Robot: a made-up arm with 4 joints.
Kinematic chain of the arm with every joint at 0, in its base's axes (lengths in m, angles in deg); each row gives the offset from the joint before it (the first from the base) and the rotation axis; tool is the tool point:
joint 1: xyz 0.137 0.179 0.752 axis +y
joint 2: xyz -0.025 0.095 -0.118 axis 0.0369 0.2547 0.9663
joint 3: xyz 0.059 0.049 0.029 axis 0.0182 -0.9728 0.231
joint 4: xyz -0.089 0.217 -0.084 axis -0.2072 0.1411 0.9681
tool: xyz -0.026 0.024 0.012
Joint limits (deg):
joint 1: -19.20..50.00
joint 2: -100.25..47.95
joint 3: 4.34..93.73
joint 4: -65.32..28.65
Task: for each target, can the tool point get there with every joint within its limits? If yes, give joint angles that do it. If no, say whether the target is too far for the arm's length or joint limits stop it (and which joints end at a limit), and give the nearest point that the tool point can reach.
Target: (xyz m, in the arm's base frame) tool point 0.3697 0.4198 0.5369
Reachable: yes | joints -0.57 -47.94 79.44 -27.56
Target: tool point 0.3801 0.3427 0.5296
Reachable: yes | joints 6.13 -66.92 71.40 -30.77
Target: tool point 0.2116 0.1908 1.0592
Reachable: no: joint limits stop it (at a limit: joint 1, joint 2, joint 3, joint 4) | nearest point 0.4248 0.2514 0.7579 | short by 0.374 m
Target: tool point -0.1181 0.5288 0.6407
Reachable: yes | joints 34.12 29.88 69.60 -16.83
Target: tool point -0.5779 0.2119 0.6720
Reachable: no: too far | nearest point -0.1768 0.4243 0.7169 | short by 0.456 m
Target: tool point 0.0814 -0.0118 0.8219
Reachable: no: joint limits stop it (at a limit: joint 1, joint 2, joint 3, joint 4) | nearest point 0.4128 0.1275 0.6794 | short by 0.387 m
